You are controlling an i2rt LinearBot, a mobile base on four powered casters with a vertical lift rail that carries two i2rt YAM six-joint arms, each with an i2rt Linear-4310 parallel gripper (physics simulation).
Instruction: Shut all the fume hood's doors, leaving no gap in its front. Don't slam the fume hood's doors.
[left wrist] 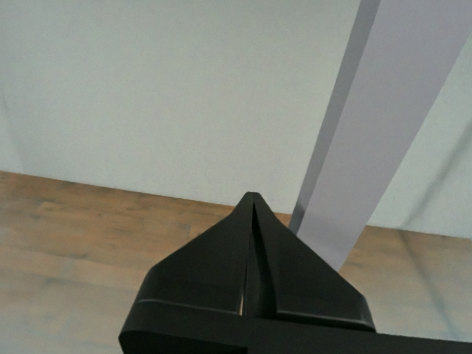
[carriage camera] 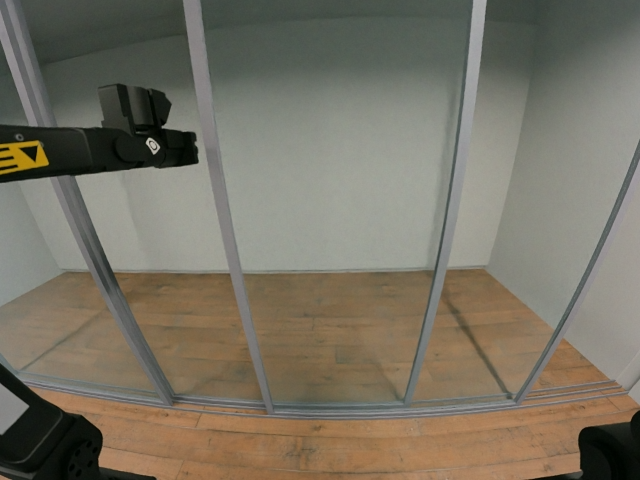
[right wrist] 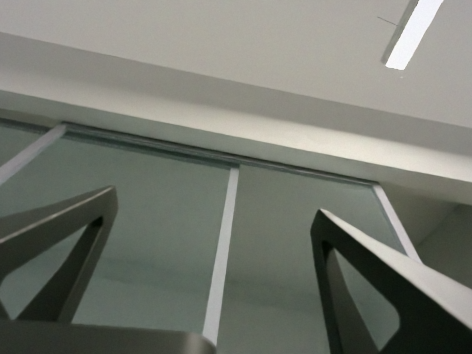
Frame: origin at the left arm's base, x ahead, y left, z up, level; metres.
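Where they show: left gripper, fingertip midpoint: (left wrist: 251, 202) (carriage camera: 197, 150); right gripper, fingertip midpoint: (right wrist: 218, 208).
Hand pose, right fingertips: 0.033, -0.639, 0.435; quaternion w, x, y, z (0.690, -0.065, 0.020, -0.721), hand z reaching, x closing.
After its pixels a point has its place, as x, y, z.
The fume hood's front has tall glass doors in grey metal frames. A door upright (carriage camera: 219, 180) {0.493, -0.053, 0.345} (left wrist: 380, 125) {0.493, -0.044, 0.472} stands just right of my left gripper (carriage camera: 193, 148) {0.500, -0.004, 0.422} (left wrist: 251, 202) {0.500, -0.004, 0.422}, which is shut and empty, its tips pointing at the front. Whether they touch the upright, I cannot tell. Another door upright (carriage camera: 454, 180) {0.496, -0.640, 0.329} stands further right. The rightmost door upright (carriage camera: 584, 279) {0.493, -1.177, 0.013} (right wrist: 397, 220) {0.487, -1.205, 0.972} stands apart from the hood's right side wall, with an unglazed gap between them. A paired upright (carriage camera: 98, 253) {0.534, 0.472, 0.128} stands at the left. My right gripper (right wrist: 218, 208) {0.033, -0.639, 0.435} is open and empty, tilted up toward the hood's top.
The bottom track (carriage camera: 336, 411) {0.498, -0.342, -0.654} runs along the wooden floor (carriage camera: 320, 444) {0.385, -0.272, -0.705} close in front. The top track (right wrist: 150, 145) {0.497, -0.357, 1.130} shows in the right wrist view under the white header (right wrist: 250, 145) {0.436, -0.707, 1.162}. A ceiling lamp (right wrist: 412, 35) {0.034, -1.155, 1.373} hangs at the upper right. Parts of my arms fill the carriage view's lower corners.
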